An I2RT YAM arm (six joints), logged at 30 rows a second.
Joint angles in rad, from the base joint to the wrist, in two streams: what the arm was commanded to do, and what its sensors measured. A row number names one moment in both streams.
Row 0, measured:
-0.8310 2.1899 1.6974 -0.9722 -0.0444 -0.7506
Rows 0 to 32, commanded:
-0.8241 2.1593 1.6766 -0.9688 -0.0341 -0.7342
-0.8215 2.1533 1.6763 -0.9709 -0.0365 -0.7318
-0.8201 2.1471 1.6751 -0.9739 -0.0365 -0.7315
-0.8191 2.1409 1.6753 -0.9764 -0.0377 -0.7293
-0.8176 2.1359 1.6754 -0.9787 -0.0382 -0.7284
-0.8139 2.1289 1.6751 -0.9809 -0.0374 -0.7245
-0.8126 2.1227 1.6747 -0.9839 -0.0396 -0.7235
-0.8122 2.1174 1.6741 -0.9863 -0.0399 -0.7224
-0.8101 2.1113 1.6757 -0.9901 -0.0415 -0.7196
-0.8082 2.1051 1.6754 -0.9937 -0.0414 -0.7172
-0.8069 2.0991 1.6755 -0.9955 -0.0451 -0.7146
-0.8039 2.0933 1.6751 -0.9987 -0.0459 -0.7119
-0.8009 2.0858 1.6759 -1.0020 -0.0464 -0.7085
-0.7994 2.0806 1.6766 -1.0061 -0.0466 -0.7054
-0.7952 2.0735 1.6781 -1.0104 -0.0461 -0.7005
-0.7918 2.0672 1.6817 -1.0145 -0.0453 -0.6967
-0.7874 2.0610 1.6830 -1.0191 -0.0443 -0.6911
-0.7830 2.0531 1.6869 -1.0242 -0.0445 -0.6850
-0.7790 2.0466 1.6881 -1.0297 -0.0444 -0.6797
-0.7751 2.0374 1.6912 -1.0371 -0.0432 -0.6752
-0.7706 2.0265 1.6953 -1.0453 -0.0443 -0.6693
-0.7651 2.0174 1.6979 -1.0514 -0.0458 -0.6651
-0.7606 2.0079 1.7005 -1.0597 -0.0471 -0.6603
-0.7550 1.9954 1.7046 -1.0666 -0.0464 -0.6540
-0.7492 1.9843 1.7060 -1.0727 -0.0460 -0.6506
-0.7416 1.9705 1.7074 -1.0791 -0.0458 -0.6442
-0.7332 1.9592 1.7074 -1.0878 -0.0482 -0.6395
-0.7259 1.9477 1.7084 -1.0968 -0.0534 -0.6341
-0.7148 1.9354 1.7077 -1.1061 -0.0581 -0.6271
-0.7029 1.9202 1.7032 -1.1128 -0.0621 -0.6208
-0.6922 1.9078 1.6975 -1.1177 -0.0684 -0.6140
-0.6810 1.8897 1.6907 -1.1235 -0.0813 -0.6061
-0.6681 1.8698 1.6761 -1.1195 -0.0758 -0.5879
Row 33, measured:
-0.6971 1.9312 1.6817 -1.0931 -0.0502 -0.6346
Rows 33 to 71, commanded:
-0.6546 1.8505 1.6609 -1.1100 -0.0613 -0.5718
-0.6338 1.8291 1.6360 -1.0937 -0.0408 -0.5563
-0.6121 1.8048 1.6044 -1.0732 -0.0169 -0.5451
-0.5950 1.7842 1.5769 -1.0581 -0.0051 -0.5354
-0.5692 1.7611 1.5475 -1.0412 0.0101 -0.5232
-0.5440 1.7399 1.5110 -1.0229 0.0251 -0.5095
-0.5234 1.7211 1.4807 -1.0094 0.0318 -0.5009
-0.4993 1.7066 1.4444 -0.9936 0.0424 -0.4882
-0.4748 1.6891 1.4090 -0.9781 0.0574 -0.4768
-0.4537 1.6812 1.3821 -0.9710 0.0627 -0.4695
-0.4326 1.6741 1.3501 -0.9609 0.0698 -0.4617
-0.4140 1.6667 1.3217 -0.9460 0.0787 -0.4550
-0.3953 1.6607 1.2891 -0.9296 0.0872 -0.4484
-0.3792 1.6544 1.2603 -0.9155 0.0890 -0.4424
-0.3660 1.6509 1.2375 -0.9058 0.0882 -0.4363
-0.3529 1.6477 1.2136 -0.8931 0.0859 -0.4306
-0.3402 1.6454 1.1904 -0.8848 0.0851 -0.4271
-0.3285 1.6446 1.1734 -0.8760 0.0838 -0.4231
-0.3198 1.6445 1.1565 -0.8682 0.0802 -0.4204
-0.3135 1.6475 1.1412 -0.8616 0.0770 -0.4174
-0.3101 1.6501 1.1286 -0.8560 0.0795 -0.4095
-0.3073 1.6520 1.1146 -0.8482 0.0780 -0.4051
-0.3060 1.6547 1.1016 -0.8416 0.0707 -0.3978
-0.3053 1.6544 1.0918 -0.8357 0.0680 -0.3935
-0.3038 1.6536 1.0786 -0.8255 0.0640 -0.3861
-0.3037 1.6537 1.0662 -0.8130 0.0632 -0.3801
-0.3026 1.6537 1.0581 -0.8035 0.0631 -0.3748
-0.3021 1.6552 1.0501 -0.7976 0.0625 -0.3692
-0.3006 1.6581 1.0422 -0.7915 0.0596 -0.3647
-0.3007 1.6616 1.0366 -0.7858 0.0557 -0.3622
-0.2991 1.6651 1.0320 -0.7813 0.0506 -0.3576
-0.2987 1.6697 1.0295 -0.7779 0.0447 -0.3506
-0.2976 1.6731 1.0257 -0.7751 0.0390 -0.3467
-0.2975 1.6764 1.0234 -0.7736 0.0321 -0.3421
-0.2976 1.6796 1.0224 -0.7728 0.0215 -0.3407
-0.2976 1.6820 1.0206 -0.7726 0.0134 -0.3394
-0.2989 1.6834 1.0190 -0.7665 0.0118 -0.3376
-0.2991 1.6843 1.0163 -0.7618 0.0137 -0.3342
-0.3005 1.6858 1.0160 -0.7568 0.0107 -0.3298
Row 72, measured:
-0.3038 1.6779 1.0264 -0.7914 0.0353 -0.3576
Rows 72 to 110, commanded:
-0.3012 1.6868 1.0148 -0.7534 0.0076 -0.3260
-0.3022 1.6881 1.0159 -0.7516 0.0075 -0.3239
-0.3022 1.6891 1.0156 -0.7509 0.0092 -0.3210
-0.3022 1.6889 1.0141 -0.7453 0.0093 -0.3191
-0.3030 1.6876 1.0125 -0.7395 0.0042 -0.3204
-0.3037 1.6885 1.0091 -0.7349 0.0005 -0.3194
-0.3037 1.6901 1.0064 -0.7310 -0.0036 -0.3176
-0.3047 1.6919 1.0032 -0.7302 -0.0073 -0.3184
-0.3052 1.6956 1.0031 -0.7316 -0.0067 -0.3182
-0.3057 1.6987 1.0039 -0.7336 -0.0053 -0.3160
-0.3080 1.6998 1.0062 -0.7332 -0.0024 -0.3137
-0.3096 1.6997 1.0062 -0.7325 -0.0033 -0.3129
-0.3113 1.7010 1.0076 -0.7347 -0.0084 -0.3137
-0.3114 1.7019 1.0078 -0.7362 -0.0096 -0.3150
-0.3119 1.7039 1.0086 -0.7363 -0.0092 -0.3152
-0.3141 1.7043 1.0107 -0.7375 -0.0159 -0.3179
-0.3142 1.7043 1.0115 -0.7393 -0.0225 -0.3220
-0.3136 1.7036 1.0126 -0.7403 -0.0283 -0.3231
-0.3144 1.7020 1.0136 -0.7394 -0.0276 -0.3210
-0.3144 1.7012 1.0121 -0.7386 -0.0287 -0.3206
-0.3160 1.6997 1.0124 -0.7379 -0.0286 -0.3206
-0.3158 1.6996 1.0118 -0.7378 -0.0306 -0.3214
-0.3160 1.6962 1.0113 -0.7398 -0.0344 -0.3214
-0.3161 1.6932 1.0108 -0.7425 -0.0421 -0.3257
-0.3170 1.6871 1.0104 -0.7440 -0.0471 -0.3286
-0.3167 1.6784 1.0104 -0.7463 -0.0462 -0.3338
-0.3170 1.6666 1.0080 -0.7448 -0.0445 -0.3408
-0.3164 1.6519 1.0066 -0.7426 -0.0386 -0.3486
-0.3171 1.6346 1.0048 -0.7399 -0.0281 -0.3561
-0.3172 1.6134 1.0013 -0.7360 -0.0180 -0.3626
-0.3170 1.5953 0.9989 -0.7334 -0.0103 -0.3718
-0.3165 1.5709 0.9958 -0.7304 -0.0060 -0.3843
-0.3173 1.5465 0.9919 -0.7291 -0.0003 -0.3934
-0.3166 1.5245 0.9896 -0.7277 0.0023 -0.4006
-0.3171 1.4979 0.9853 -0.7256 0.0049 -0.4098
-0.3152 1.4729 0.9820 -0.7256 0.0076 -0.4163
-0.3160 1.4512 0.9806 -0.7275 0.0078 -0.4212
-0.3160 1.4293 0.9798 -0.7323 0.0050 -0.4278
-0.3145 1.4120 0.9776 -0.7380 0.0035 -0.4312
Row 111, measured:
-0.3145 1.4536 0.9943 -0.7403 -0.0025 -0.3996
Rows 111 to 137, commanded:
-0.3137 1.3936 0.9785 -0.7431 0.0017 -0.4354
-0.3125 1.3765 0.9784 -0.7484 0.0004 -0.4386
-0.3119 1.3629 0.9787 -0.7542 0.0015 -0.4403
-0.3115 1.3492 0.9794 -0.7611 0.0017 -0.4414
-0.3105 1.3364 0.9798 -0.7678 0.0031 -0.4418
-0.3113 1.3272 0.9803 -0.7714 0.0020 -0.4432
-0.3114 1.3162 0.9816 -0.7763 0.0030 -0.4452
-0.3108 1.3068 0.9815 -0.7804 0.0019 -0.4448
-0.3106 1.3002 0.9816 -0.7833 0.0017 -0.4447
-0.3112 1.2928 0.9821 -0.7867 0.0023 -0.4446
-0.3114 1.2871 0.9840 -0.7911 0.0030 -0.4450
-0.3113 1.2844 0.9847 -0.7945 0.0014 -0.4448
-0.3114 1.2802 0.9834 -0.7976 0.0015 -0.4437
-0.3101 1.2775 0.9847 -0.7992 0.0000 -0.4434
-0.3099 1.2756 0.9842 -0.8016 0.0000 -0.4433
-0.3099 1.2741 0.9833 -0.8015 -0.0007 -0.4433
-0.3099 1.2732 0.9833 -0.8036 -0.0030 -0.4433
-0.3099 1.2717 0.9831 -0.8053 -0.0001 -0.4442
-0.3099 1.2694 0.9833 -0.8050 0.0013 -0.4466
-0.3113 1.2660 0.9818 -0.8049 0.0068 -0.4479
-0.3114 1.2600 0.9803 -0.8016 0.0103 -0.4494
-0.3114 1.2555 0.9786 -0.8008 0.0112 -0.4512
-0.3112 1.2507 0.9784 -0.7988 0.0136 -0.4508
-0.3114 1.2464 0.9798 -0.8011 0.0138 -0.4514
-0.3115 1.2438 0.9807 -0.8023 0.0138 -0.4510
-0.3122 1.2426 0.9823 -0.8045 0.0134 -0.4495
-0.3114 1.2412 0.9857 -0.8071 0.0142 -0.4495
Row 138, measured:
-0.3134 1.2617 0.9913 -0.7940 0.0025 -0.4408
